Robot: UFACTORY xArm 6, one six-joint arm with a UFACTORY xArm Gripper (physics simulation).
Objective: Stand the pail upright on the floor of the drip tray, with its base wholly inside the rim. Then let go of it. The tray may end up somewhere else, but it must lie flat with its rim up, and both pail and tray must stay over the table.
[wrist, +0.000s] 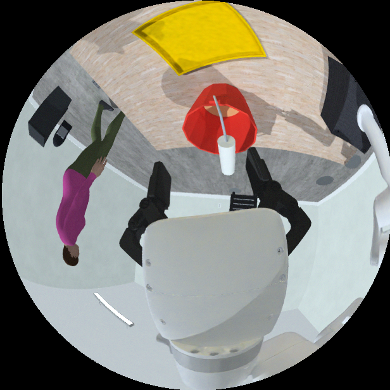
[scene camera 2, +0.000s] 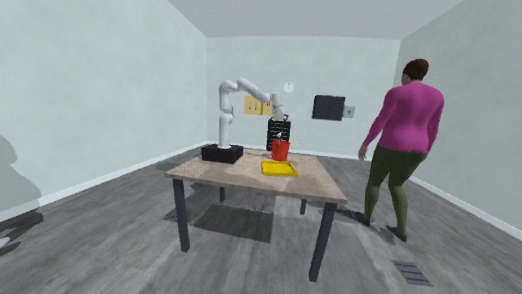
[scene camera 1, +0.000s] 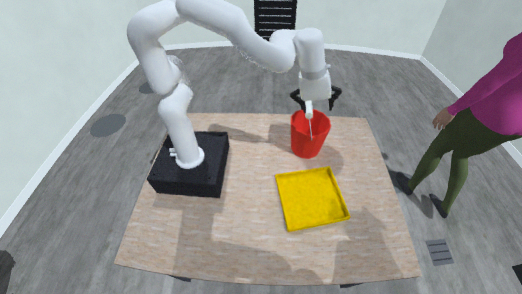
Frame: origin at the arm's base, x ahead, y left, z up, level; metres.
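Seen in the pictures: gripper, fingertip midpoint: (scene camera 2: pixel 280 126) (scene camera 1: pixel 317 109); arm's base at its link origin: (scene camera 2: pixel 224 147) (scene camera 1: pixel 190 157).
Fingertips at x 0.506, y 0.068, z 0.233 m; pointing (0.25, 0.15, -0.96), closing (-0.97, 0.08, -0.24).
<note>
Offsets run from my fingertips to a thing's top centre. "spot": to the spot under its first point. Level surfaces: height alone.
The red pail {spot: 0.235 m down, 0.002 m back, 0.038 m left} (scene camera 1: pixel 306 145) (scene camera 2: pixel 280 151) (wrist: pixel 196 125) stands upright on the table, outside the tray and beside one of its edges. Its handle is up, with a white grip {0.075 m down, 0.008 m back, 0.121 m left} (scene camera 1: pixel 309 109) (scene camera 2: pixel 279 135) (wrist: pixel 227 156) on a thin grey wire above the pail's mouth. The yellow drip tray {0.316 m down, 0.021 m ahead, 0.167 m right} (scene camera 1: pixel 312 200) (scene camera 2: pixel 278 168) (wrist: pixel 205 40) lies flat with its rim up. My gripper (scene camera 1: pixel 317 107) (scene camera 2: pixel 280 120) (wrist: pixel 205 161) is wide open above the far side of the pail's mouth. In the wrist view the white grip shows between the fingers, nearer the right one, and touches neither.
The black base box (scene camera 1: pixel 215 172) (scene camera 2: pixel 220 154) (wrist: pixel 340 112) of the arm stands on the wooden table {0.340 m down} (scene camera 1: pixel 250 215) (scene camera 2: pixel 215 175) (wrist: pixel 295 85), to the left of pail and tray in both scene views. A person (scene camera 1: pixel 490 100) (scene camera 2: pixel 412 115) (wrist: pixel 77 200) stands beyond the table's right edge.
</note>
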